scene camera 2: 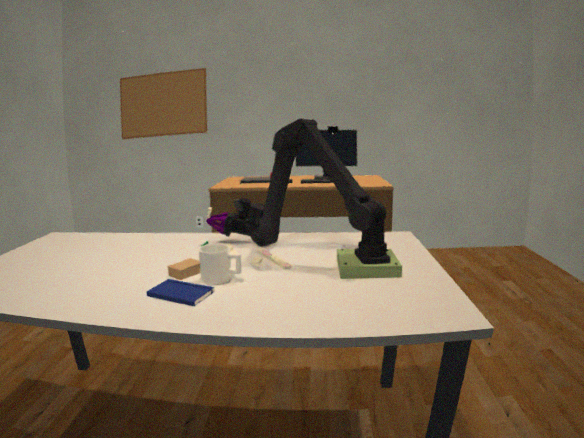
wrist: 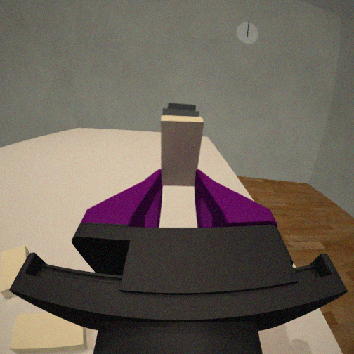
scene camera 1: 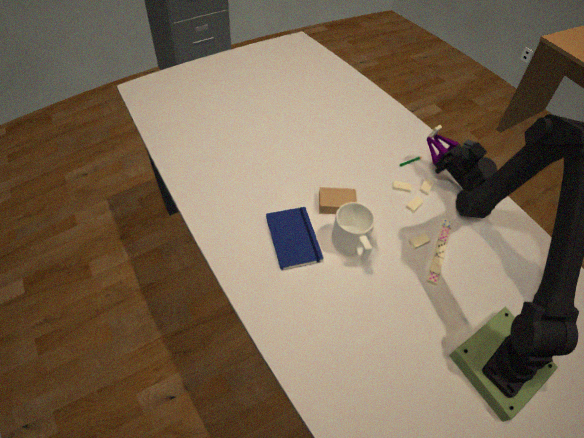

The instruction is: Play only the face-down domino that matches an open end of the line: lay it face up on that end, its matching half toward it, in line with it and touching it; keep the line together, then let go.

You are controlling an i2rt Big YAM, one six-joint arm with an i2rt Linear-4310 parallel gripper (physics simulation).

Scene:
white mug: scene camera 2; scene camera 1; not seen in the wrist view (out of frame)
blue notebook: scene camera 2; scene camera 1; not seen in the wrist view (out of frame)
same spot on blue notebook: (scene camera 2: 191, 294) = (scene camera 1: 293, 253)
same spot on white mug: (scene camera 2: 215, 259) = (scene camera 1: 343, 234)

